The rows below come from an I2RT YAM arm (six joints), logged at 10 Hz.
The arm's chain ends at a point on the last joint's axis. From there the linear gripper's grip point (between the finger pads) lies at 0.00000 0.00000 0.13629 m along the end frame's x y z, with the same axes.
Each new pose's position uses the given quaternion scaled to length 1; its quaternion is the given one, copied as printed.
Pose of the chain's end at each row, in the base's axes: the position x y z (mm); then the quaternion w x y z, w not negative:
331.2, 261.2, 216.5, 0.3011, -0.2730, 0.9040, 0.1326
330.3, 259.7, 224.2, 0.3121, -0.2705, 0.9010, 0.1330
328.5, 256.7, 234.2, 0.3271, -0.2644, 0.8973, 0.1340
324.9, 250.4, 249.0, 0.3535, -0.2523, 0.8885, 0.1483
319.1, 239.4, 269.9, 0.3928, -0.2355, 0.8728, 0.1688
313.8, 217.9, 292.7, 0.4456, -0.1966, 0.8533, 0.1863
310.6, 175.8, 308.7, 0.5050, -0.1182, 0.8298, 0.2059
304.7, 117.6, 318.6, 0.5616, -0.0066, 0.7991, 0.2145
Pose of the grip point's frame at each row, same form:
395.5, 316.3, 109.7, 0.3011, -0.2730, 0.9040, 0.1326
397.1, 315.4, 119.3, 0.3121, -0.2705, 0.9010, 0.1330
398.8, 313.0, 132.0, 0.3271, -0.2644, 0.8973, 0.1340
400.3, 310.6, 152.8, 0.3535, -0.2523, 0.8885, 0.1483
401.7, 304.8, 183.4, 0.3928, -0.2355, 0.8728, 0.1688
407.5, 285.1, 220.0, 0.4456, -0.1966, 0.8533, 0.1863
418.2, 238.6, 253.5, 0.5050, -0.1182, 0.8298, 0.2059
426.6, 165.3, 280.8, 0.5616, -0.0066, 0.7991, 0.2145

